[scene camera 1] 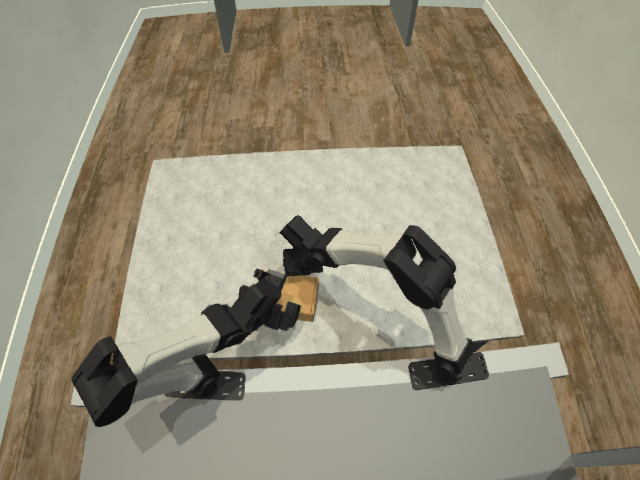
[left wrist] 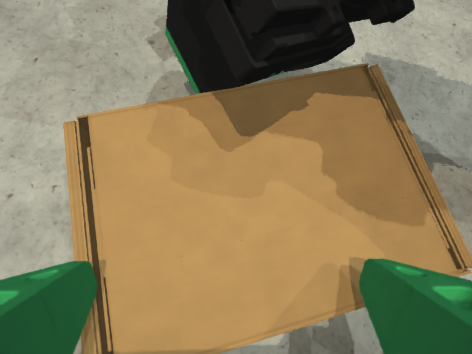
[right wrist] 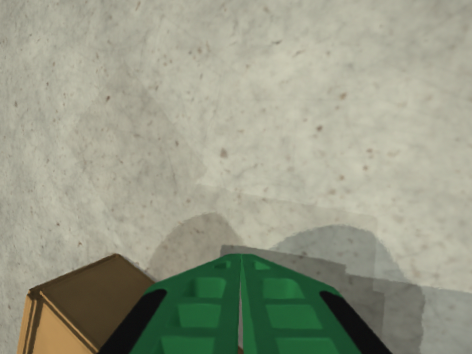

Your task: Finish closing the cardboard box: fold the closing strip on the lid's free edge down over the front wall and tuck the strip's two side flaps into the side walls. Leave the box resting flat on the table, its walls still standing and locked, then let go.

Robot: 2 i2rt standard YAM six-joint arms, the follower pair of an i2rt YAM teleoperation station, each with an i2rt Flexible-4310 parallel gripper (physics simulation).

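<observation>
The cardboard box (scene camera 1: pixel 306 295) (left wrist: pixel 240 220) (right wrist: pixel 56 327) sits on the table with its lid flat between two standing side walls. Thin dark gaps show beside both walls. The closing strip and its side flaps cannot be made out. My left gripper (scene camera 1: pixel 282 296) (left wrist: pixel 229 272) is open above the lid, one fingertip over a side wall, the other near the lid's lower edge in the left wrist view. My right gripper (scene camera 1: pixel 302 270) (right wrist: pixel 240 264) is shut and empty, beside the box at its upper side in the scene view; its body partly covers that edge in the left wrist view.
The pale table top (scene camera 1: pixel 206 201) (left wrist: pixel 35 80) (right wrist: pixel 250 100) lies under the box. My right arm (scene camera 1: pixel 364 249) reaches in from the picture's right, and my left arm (scene camera 1: pixel 170 341) from the lower left. The two grippers are close together at the box.
</observation>
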